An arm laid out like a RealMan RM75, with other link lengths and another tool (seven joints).
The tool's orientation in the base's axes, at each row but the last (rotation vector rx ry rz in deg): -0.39 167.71 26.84; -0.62 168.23 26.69; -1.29 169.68 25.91; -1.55 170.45 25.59; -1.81 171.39 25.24; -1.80 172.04 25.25; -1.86 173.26 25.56; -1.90 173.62 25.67; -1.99 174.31 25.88; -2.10 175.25 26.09; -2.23 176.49 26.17
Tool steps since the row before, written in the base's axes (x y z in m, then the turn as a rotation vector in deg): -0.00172 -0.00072 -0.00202 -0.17 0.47 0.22; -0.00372 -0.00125 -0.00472 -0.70 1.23 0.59; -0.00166 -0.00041 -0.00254 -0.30 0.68 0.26; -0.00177 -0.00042 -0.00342 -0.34 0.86 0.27; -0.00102 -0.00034 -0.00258 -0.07 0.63 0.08; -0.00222 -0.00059 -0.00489 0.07 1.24 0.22; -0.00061 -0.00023 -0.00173 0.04 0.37 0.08; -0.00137 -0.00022 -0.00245 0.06 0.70 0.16; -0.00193 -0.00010 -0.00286 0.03 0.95 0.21; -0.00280 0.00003 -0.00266 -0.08 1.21 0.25; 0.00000 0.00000 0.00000 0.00 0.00 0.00
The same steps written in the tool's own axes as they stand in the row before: 0.00203 -0.00125 0.00137 0.14 0.52 -0.09; 0.00443 -0.00251 0.00343 0.62 1.37 -0.29; 0.00201 -0.00108 0.00204 0.26 0.74 -0.09; 0.00221 -0.00133 0.00289 0.30 0.91 -0.05; 0.00132 -0.00102 0.00224 0.06 0.63 0.10; 0.00274 -0.00188 0.00426 -0.10 1.25 0.15; 0.00076 -0.00070 0.00153 -0.05 0.38 0.03; 0.00156 -0.00087 0.00217 -0.08 0.71 0.05; 0.00212 -0.00086 0.00258 -0.06 0.97 0.08; 0.00293 -0.00066 0.00242 0.05 1.23 0.11; 0.00000 0.00000 0.00000 0.00 0.00 0.00
